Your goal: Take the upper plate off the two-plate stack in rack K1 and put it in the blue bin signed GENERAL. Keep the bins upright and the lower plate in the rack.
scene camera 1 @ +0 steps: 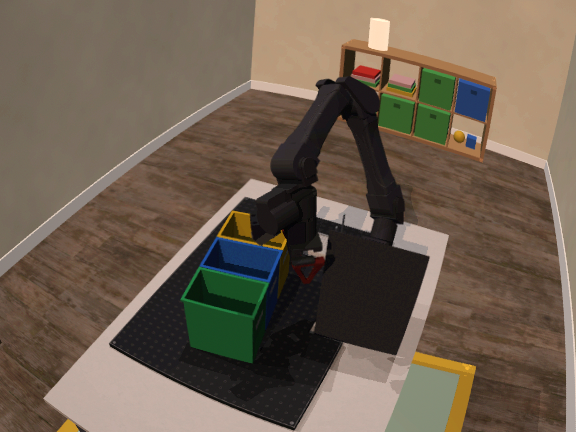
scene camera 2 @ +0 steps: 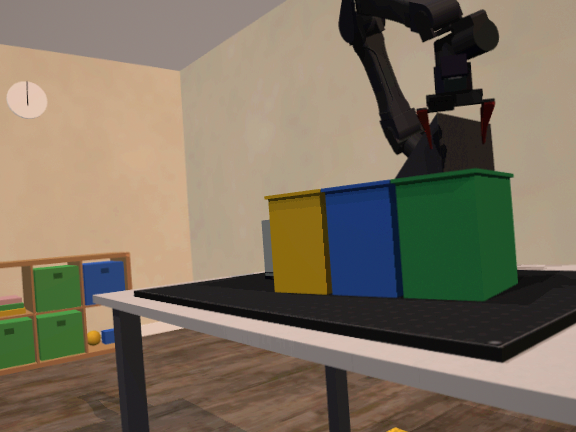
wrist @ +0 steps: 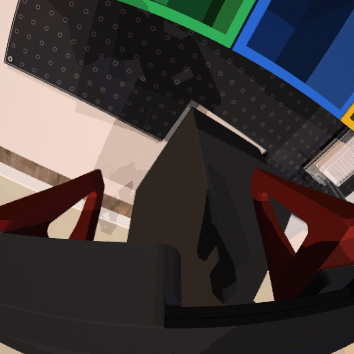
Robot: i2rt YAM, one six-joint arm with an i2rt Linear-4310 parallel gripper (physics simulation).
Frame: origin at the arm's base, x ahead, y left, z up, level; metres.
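Seen in the pictures: gripper, fingertip midpoint: [scene camera 1: 302, 269] [scene camera 2: 457, 146] [wrist: 176, 176]; arm's base at its link origin: [scene camera 1: 377, 251] [scene camera 2: 433, 162] [wrist: 211, 287].
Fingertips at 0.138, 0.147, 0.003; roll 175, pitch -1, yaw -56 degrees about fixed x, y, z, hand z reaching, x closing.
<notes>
Offsets run from my fingertips to a thing's middle, as dx, dy, dz. "pt": to the spot under its first point. Level surfaces: height alone.
The blue bin {+0.177, -0.047, -0.160} [scene camera 1: 242, 260] [scene camera 2: 361, 240] [wrist: 327, 75] stands upright between the green and yellow bins; its sign is not readable. A white gridded plate {+0.096, -0.384, -0.210} [wrist: 340, 159] shows at the right edge of the wrist view; in scene camera 1 a white piece {+0.096, -0.384, -0.223} [scene camera 1: 323, 244] shows beside the gripper. The rack's label and the two plate layers cannot be told apart. My gripper [scene camera 1: 306, 276] [scene camera 2: 457, 145] [wrist: 176, 176] is open and empty, pointing down. It is above bin-rim height on the arm's side of the bins, with the plate off to its right in the wrist view.
A large dark box [scene camera 1: 372, 295] [scene camera 2: 467, 142] [wrist: 167, 200] stands close to the fingers. The green bin {+0.154, +0.083, -0.160} [scene camera 1: 222, 320] [scene camera 2: 440, 235] and yellow bin {+0.201, -0.178, -0.160} [scene camera 1: 239, 227] [scene camera 2: 300, 245] stand upright on the black perforated board {dz -0.250} [scene camera 1: 150, 325] [scene camera 2: 350, 312] [wrist: 50, 55]. A thin upright post {pt +0.028, -0.419, -0.137} [scene camera 1: 343, 222] stands near the arm base.
</notes>
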